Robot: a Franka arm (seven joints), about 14 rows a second.
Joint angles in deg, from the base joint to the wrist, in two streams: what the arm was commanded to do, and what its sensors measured. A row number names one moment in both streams.
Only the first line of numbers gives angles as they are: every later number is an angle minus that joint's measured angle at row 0.
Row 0, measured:
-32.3 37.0 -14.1 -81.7 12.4 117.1 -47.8
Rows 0 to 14, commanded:
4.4 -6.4 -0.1 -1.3 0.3 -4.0 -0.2
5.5 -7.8 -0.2 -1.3 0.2 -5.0 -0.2
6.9 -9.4 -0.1 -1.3 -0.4 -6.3 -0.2
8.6 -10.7 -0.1 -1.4 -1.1 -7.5 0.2
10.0 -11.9 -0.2 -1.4 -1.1 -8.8 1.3
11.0 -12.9 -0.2 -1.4 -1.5 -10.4 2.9
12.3 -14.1 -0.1 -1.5 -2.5 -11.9 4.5
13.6 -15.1 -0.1 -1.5 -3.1 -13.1 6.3
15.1 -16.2 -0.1 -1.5 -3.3 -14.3 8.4
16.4 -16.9 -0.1 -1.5 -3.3 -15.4 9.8
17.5 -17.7 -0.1 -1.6 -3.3 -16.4 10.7
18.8 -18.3 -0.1 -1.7 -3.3 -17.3 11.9
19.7 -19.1 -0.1 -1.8 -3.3 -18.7 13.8
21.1 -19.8 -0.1 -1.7 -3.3 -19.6 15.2
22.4 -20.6 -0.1 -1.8 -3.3 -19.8 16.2
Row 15, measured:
20.0 -17.7 0.3 0.0 -2.4 -18.7 13.6
